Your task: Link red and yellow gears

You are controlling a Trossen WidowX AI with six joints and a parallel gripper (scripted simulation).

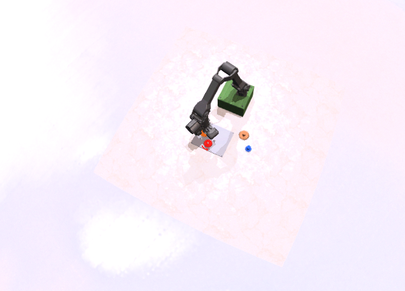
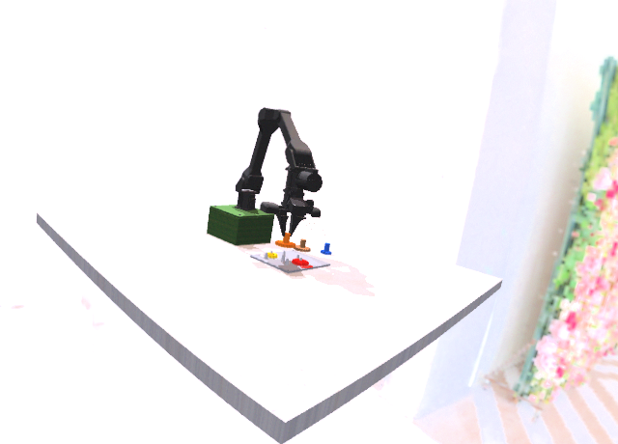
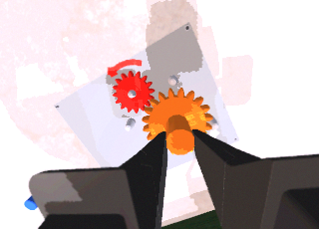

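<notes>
Right now the yellow gear is 5 cm behind my gripper tip, 1 cm to the left of it and 7 cm below it. From my gripper tip the other things lie so: brown gear 6 cm behind, 23 cm to the left, 7 cm below; red gear 5 cm ahead, 3 cm to the left, 7 cm below; orange gear 1 cm below.
</notes>
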